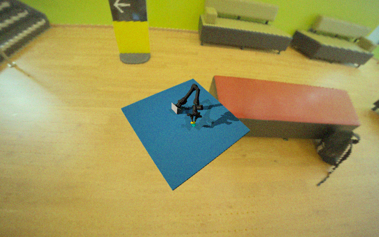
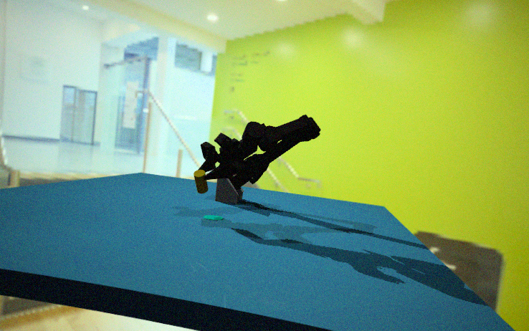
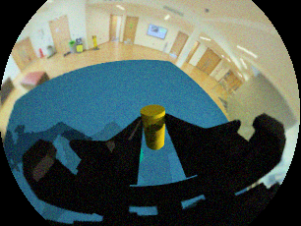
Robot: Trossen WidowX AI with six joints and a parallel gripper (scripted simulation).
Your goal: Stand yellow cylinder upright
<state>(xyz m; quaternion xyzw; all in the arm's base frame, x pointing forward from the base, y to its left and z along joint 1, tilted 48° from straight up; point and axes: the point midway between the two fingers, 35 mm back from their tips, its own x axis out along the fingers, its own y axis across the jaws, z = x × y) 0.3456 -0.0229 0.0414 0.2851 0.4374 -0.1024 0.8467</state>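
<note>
My gripper tip is now 3 cm past the cyan circle, 4 cm to the right of it and 12 cm above it. The rest, counted from my gripper tip: yellow tall cylinder (1 cm behind, 2 cm below).
</note>
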